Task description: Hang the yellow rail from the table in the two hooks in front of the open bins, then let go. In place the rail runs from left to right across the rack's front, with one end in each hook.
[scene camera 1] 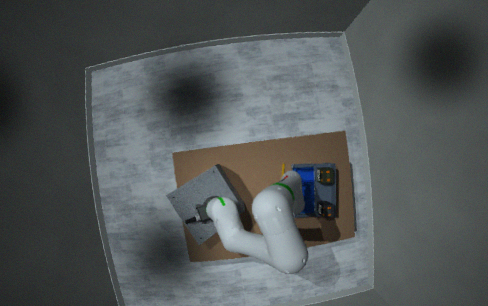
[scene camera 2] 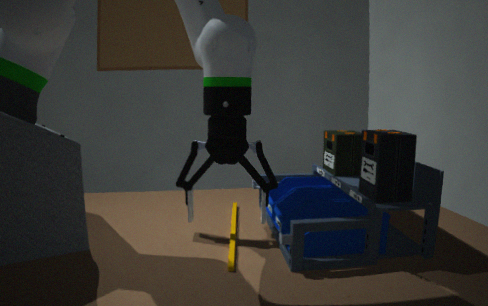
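Seen in the pictures: gripper, between the fingertips: [scene camera 2: 226,220]; arm's base, origin of its link: [scene camera 2: 0,110].
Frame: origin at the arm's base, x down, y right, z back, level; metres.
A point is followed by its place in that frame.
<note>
The yellow rail [scene camera 1: 283,168] @(x 0.255, y -0.081, z -0.511 m) [scene camera 2: 233,245] @(x 0.255, y 0.156, z -0.428 m) lies on the table, apart from the rack's front; in scene camera 1 the arm hides most of it. My gripper [scene camera 2: 226,220] @(x 0.236, y 0.070, z -0.443 m) is open and empty, pointing down above the rail, with one finger on each side of it in scene camera 2. In scene camera 1 the arm hides the gripper. The grey rack [scene camera 1: 327,192] @(x 0.162, y 0.166, z -0.756 m) [scene camera 2: 371,240] @(x 0.218, y 0.310, z -0.621 m) holds the open blue bins [scene camera 1: 306,176] [scene camera 2: 320,202]. The near hook [scene camera 2: 285,239] @(x 0.204, y 0.277, z -0.474 m) is at the rack's front corner. The far hook is partly hidden behind the right finger.
Two dark boxes with orange marks [scene camera 1: 326,175] @(x 0.066, y 0.023, z -0.739 m) [scene camera 2: 388,167] @(x 0.099, y 0.289, z -0.663 m) stand on the rack's upper shelf, close to the gripper's right. The arm's grey pedestal [scene camera 1: 200,187] @(x 0.000, y -0.144, z 0.043 m) [scene camera 2: 42,200] @(x 0.157, y 0.106, z -0.091 m) stands at the left on the brown table [scene camera 1: 250,150] @(x 0.264, y -0.276, z -0.316 m) [scene camera 2: 140,225] @(x 0.265, y -0.034, z -0.275 m). A wall is behind the rack.
</note>
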